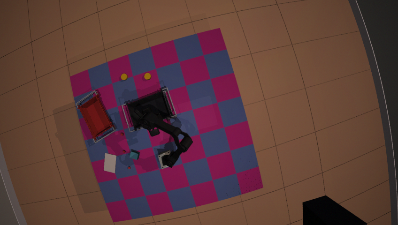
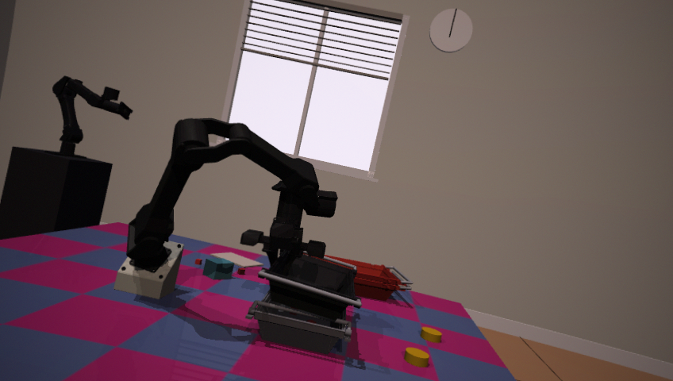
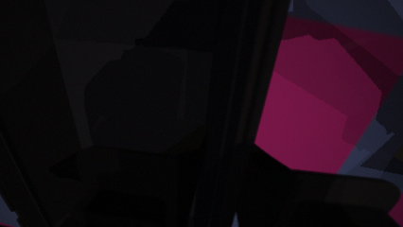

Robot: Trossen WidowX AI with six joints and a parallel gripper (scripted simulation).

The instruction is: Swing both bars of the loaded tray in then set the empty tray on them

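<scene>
The dark tray lies 8 cm ahead of my gripper tip, 3 cm above it and 1 cm to the left of it. Round my gripper tip: teal cube 23 cm behind, 21 cm to the left, 7 cm below; white plate 45 cm to the left, 28 cm behind, 9 cm below.
</scene>
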